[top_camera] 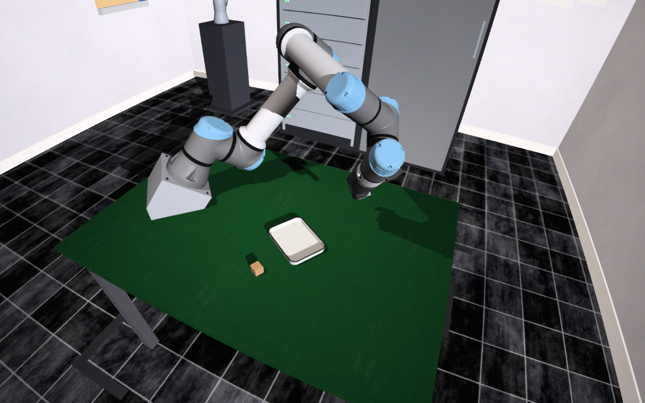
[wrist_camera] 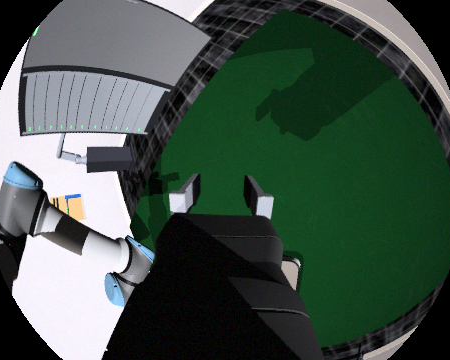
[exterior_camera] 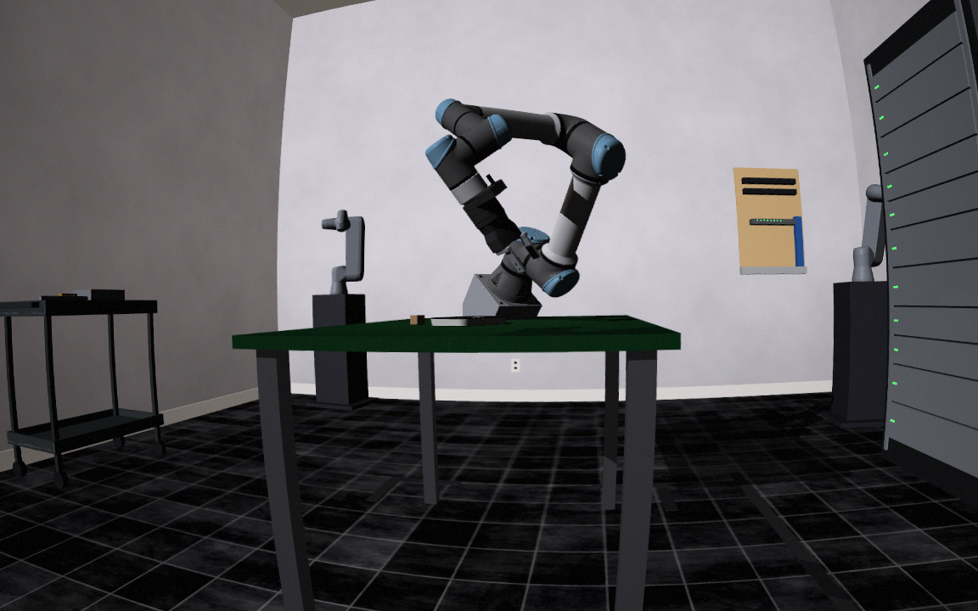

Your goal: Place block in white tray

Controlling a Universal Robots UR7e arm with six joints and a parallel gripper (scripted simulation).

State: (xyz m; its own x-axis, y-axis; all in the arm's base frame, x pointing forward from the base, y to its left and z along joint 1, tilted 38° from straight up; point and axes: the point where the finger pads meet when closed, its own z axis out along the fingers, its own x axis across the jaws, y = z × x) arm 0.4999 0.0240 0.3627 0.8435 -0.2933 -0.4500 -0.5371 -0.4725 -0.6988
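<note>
The block lies 16 cm behind my hand, 34 cm to the right of it and 14 cm below it. From my hand the other things lie so: white tray (12 cm behind, 18 cm to the right, 14 cm below).
</note>
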